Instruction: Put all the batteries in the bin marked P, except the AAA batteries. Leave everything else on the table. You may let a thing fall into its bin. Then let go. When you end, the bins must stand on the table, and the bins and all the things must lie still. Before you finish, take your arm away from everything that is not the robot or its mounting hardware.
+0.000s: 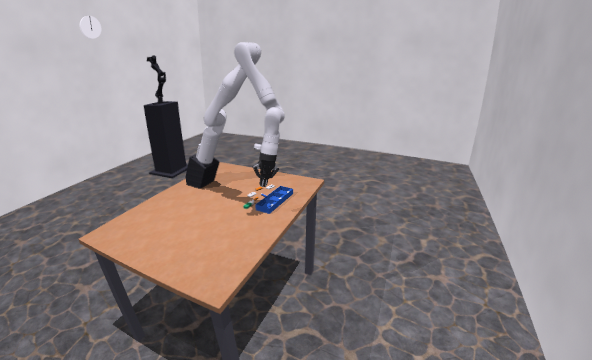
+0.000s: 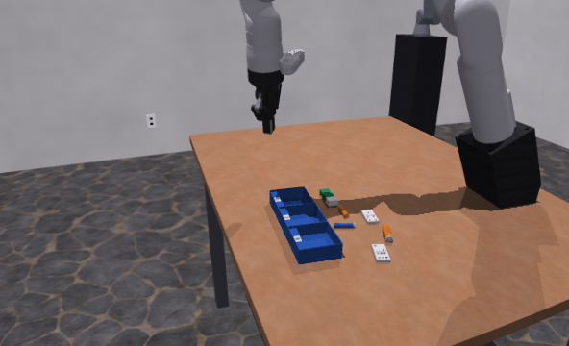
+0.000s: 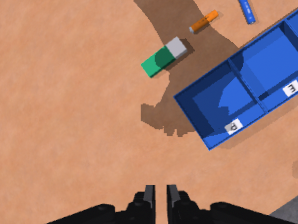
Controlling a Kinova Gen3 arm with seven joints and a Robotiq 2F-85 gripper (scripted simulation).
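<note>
Right now my hand is 10 mm past the blue three-compartment bin, 160 mm to the right of it and 170 mm above it. The rest, counted from my hand: green thing (130 mm behind, 70 mm to the left, 180 mm below); then small orange battery (120 mm behind, 140 mm to the left, 180 mm below); then blue battery (100 mm behind, 190 mm to the left, 180 mm below).
</note>
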